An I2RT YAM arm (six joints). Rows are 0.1 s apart.
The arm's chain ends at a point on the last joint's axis. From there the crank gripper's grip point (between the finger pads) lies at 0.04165 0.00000 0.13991 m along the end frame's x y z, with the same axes.
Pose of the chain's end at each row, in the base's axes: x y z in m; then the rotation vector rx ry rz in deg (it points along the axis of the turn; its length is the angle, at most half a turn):
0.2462, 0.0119, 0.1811, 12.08, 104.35, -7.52
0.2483, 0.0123, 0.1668, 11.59, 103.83, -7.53
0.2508, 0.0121, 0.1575, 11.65, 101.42, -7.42
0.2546, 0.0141, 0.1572, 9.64, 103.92, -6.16
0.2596, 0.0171, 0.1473, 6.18, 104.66, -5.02
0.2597, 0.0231, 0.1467, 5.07, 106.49, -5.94
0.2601, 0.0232, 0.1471, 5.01, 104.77, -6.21
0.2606, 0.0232, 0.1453, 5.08, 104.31, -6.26
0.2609, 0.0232, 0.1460, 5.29, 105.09, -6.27
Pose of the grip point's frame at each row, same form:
0.3681, -0.0130, 0.1048, 12.08, 104.35, -7.52
0.3711, -0.0123, 0.0918, 11.59, 103.83, -7.53
0.3766, -0.0129, 0.0877, 11.65, 101.42, -7.42
0.3782, -0.0062, 0.0823, 9.64, 103.92, -6.16
0.3833, 0.0019, 0.0713, 6.18, 104.66, -5.02
0.3809, 0.0071, 0.0670, 5.07, 106.49, -5.94
0.3836, 0.0065, 0.0711, 5.01, 104.77, -6.21
0.3847, 0.0063, 0.0703, 5.08, 104.31, -6.26
0.3839, 0.0062, 0.0693, 5.29, 105.09, -6.27

